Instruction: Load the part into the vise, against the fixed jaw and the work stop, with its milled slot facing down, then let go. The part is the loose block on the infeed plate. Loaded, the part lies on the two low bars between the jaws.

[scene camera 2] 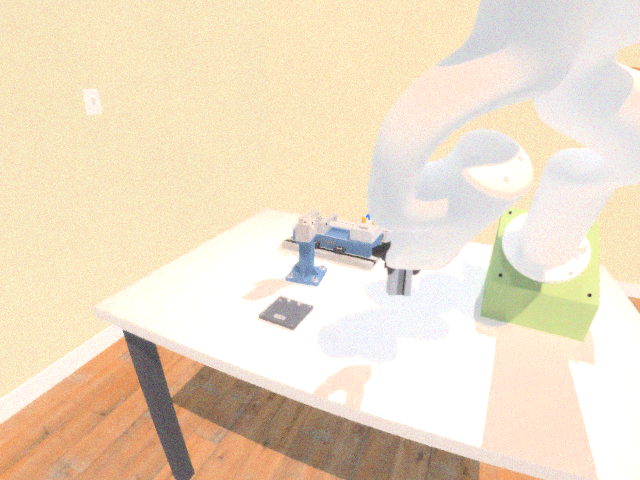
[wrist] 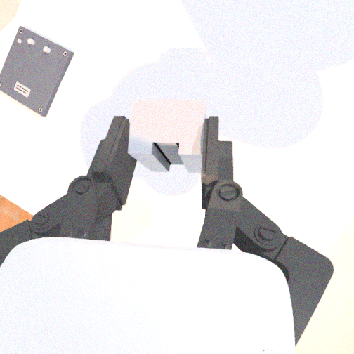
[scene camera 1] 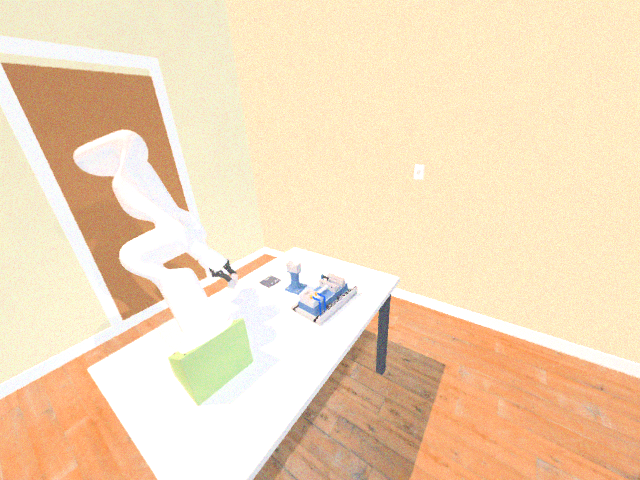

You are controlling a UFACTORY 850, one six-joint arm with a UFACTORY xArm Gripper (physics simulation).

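My gripper [scene camera 1: 225,271] [scene camera 2: 401,268] [wrist: 168,135] is shut on the part, a light grey block [scene camera 1: 233,282] [scene camera 2: 395,283] [wrist: 169,117], and holds it above the table, clear of the vise. In the wrist view the milled slot shows on the face towards the camera. In scene camera 2 the slot is a dark upright line on the part's side. The vise [scene camera 1: 323,299] [scene camera 2: 336,237], with a blue body and light jaws, stands towards the table's far side from the arm base. Its low bars cannot be made out. The dark infeed plate [scene camera 1: 270,281] [scene camera 2: 285,313] [wrist: 35,72] has no block on it.
A blue pedestal [scene camera 1: 295,283] [scene camera 2: 306,258] with a light block-like top stands between the infeed plate and the vise. A light rail [scene camera 1: 338,307] [scene camera 2: 330,254] runs along the vise. The green arm base [scene camera 1: 219,361] [scene camera 2: 537,310] stands on the white table [scene camera 1: 201,439] [scene camera 2: 206,310].
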